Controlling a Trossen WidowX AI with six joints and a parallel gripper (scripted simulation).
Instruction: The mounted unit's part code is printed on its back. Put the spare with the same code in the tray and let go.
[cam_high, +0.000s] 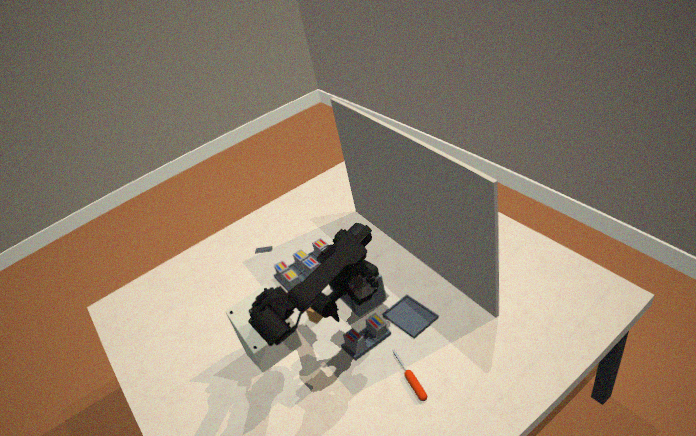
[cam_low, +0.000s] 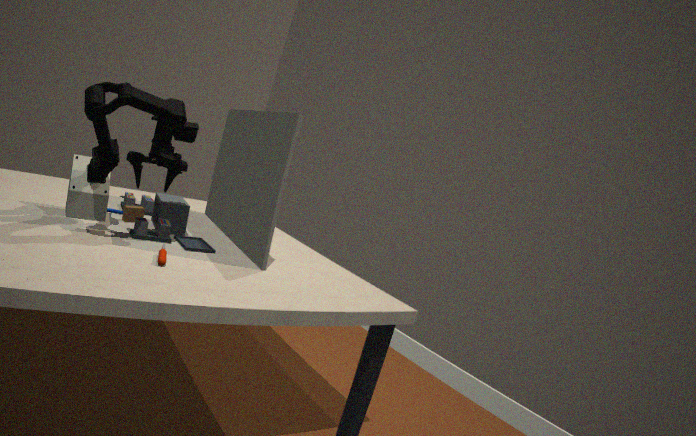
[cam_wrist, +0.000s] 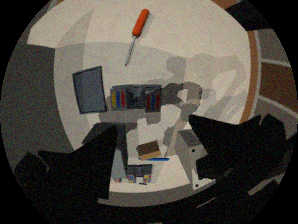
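The spare lies 100 mm below my gripper tip and 10 mm behind it. Also, from my gripper tip: tan block: 180 mm to the left, 120 mm below, 10 mm ahead; rack: 140 mm below, 20 mm ahead; dark tray: 160 mm ahead, 140 mm below, 40 mm to the right.
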